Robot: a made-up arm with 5 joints. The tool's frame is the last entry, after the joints.
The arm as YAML. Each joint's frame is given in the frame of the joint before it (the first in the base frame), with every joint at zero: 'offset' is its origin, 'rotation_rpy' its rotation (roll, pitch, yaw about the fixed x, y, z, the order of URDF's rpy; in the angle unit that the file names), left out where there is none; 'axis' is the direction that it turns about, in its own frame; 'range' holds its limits. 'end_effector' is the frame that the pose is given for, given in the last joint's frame.
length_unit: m
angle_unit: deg
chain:
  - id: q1
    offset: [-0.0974, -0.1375, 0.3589]
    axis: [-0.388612, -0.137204, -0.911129]
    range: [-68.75, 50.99]
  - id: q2
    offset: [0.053, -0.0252, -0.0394]
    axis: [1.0, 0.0, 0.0]
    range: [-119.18, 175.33]
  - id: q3
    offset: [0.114, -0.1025, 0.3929]
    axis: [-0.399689, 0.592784, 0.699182]
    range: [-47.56, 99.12]
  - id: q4
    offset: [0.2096, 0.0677, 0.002]
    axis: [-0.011, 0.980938, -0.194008]
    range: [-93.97, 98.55]
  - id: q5
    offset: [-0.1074, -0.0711, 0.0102]
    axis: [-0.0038, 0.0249, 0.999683]
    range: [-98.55, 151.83]
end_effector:
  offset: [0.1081, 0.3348, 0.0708]
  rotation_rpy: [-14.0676, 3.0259, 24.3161]
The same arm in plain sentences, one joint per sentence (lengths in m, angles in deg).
The arm has five revolute joints in a row. What follows holds with every joint at zero, and every direction is one of the base frame's. Joint 1 lies 0.0974 m along -x and 0.1375 m along -y and 0.3589 m along +z from the base frame's origin and turns about the direction (-0.388612, -0.137204, -0.911129), from -68.75 to 50.99 deg. Joint 2 lies 0.053 m along +x and 0.0252 m along -y and 0.0394 m along -z from joint 1 and turns about +x, from -119.18 to 175.33 deg. Joint 3 lies 0.114 m along +x and 0.1025 m along -y and 0.3929 m along +z from joint 2 and turns about the direction (-0.399689, 0.592784, 0.699182), from -47.56 to 99.12 deg. Joint 4 lies 0.2096 m along +x and 0.0677 m along +y and 0.002 m along +z from joint 3 and turns about the direction (-0.011, 0.980938, -0.194008), from -93.97 to 98.55 deg. Joint 5 lies 0.1074 m along -x and 0.0711 m along -y and 0.0102 m along +z from joint 4 and turns about the direction (-0.0038, 0.0249, 0.999683), from -98.55 to 151.83 deg. The tool frame, which is the frame that the pose is given for, lies 0.1081 m along +x and 0.3348 m along +y and 0.0708 m along +z from joint 5; its axes are the base frame's turned by roll -14.07, pitch 3.03 and yaw 24.32 deg (as in URDF: about the fixed x, then y, then z).
